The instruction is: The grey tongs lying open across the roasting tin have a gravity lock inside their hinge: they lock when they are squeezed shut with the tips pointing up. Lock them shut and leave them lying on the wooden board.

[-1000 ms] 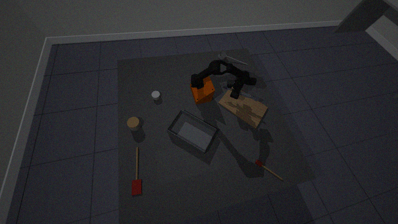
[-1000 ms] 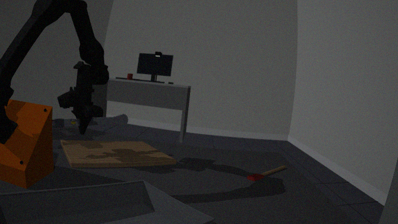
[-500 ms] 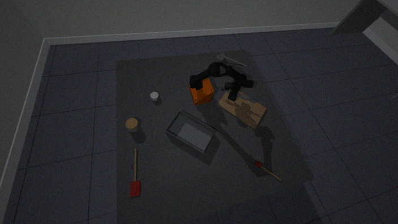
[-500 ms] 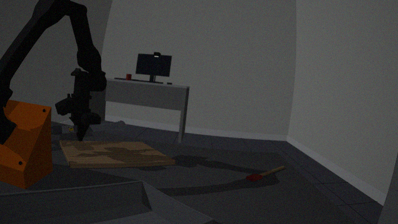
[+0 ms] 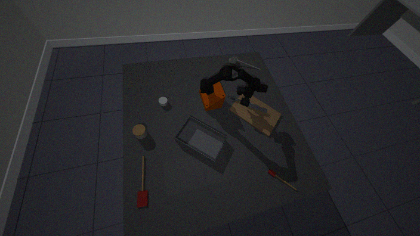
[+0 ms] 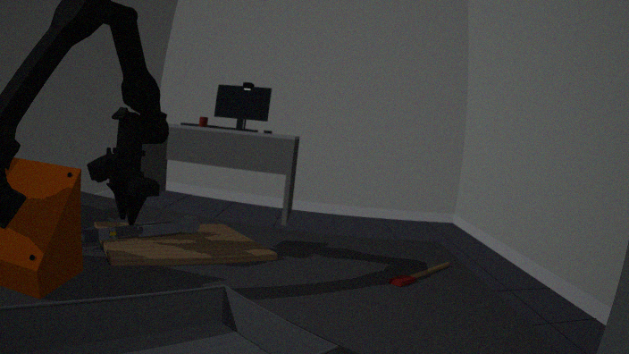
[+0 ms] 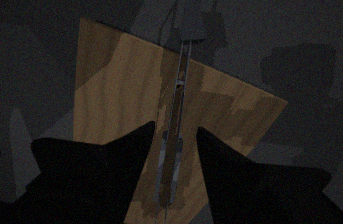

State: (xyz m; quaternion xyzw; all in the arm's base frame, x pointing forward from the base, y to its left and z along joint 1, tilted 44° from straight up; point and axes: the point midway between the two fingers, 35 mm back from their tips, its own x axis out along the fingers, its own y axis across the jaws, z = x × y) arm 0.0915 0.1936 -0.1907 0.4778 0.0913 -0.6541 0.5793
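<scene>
My gripper tip is 90 mm short of the wooden board, 80 mm to the right of it and 40 mm above it. From my gripper tip the other things lie so: roasting tin 380 mm to the right, 260 mm ahead, 20 mm below; white cylinder 630 mm to the right, 70 mm behind, 30 mm below; red spatula 760 mm to the right, 500 mm ahead, 40 mm below.
</scene>
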